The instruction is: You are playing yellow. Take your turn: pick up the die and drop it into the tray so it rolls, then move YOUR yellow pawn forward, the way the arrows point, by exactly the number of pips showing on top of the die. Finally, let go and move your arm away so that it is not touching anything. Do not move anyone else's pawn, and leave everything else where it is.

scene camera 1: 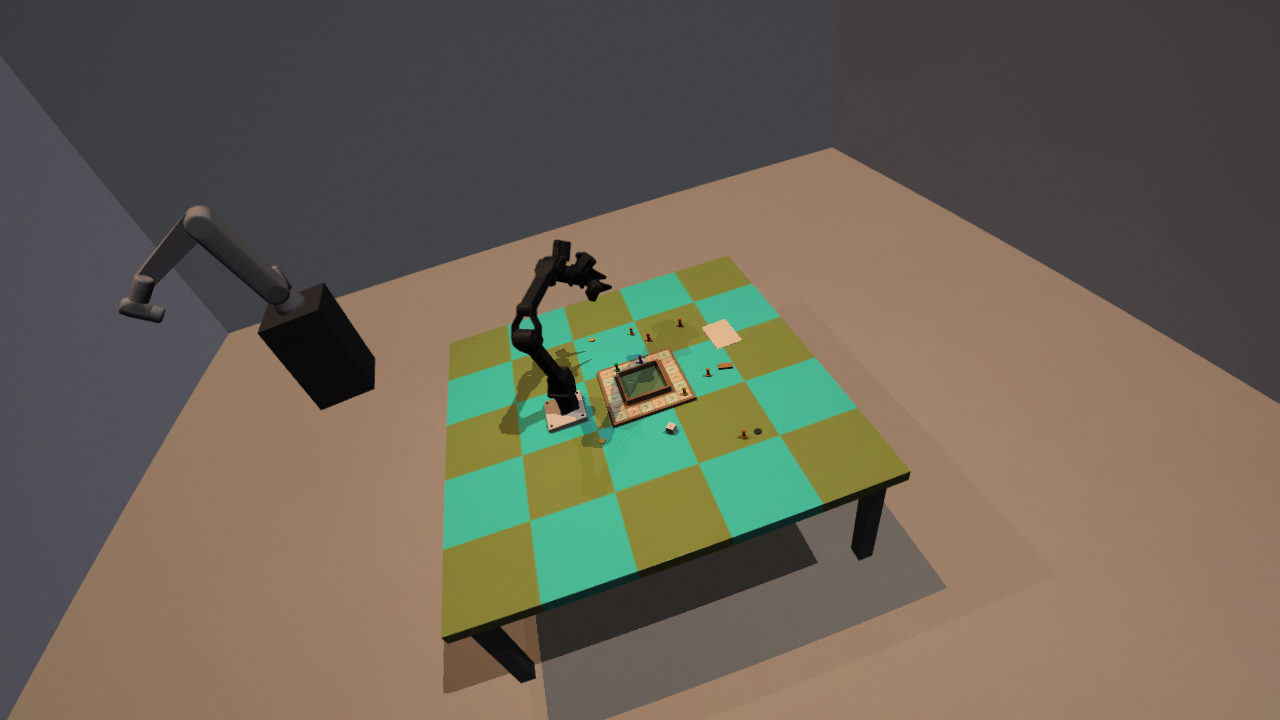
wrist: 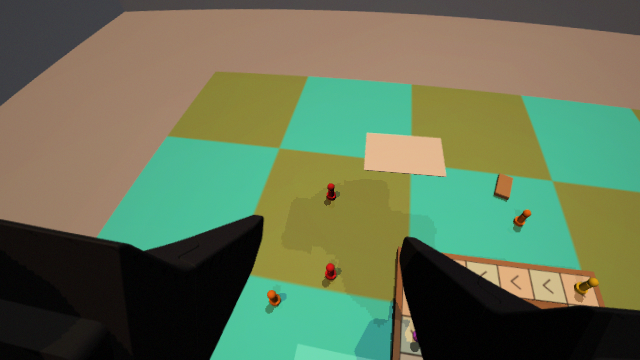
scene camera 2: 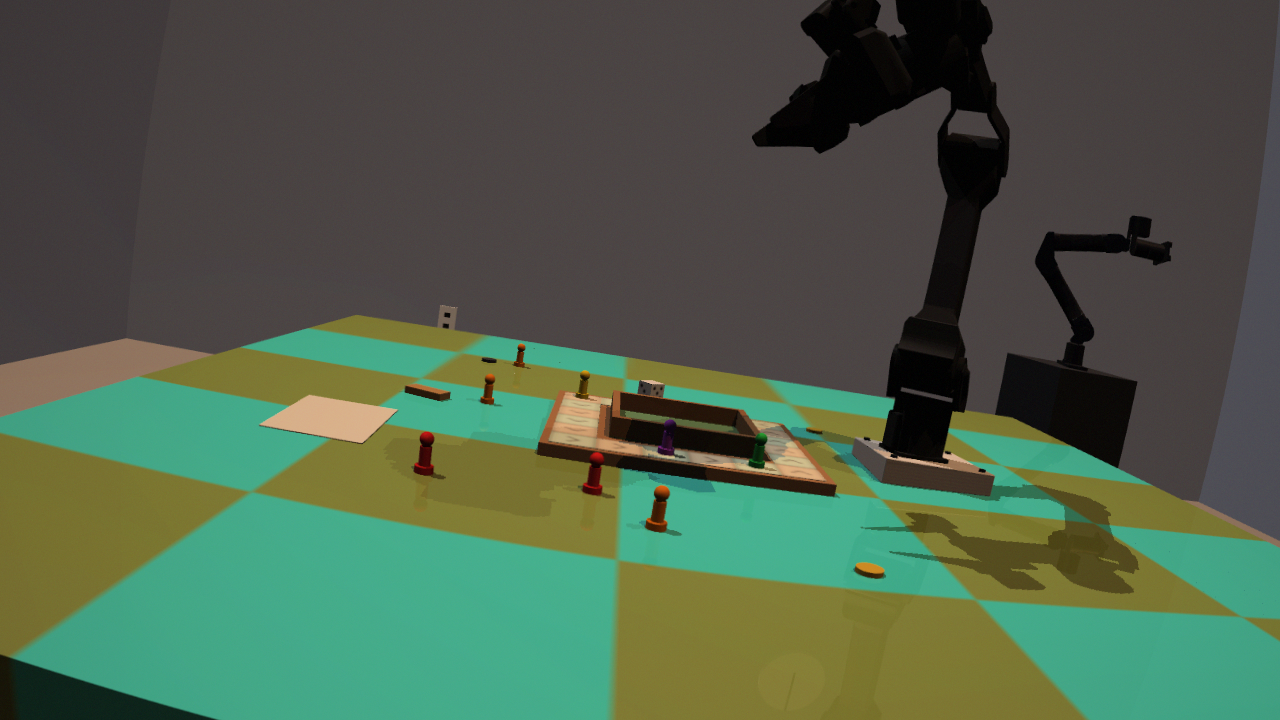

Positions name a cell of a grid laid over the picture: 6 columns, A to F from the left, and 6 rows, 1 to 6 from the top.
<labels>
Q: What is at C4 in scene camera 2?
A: A sunken tray.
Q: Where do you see a sunken tray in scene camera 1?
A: At D4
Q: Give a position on a beige card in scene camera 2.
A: B4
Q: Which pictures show my gripper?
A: Scene camera 1, the wrist view and scene camera 2: all of them.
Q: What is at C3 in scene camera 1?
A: My gripper.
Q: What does my gripper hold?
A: Nothing.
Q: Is my gripper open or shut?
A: Open.
</labels>
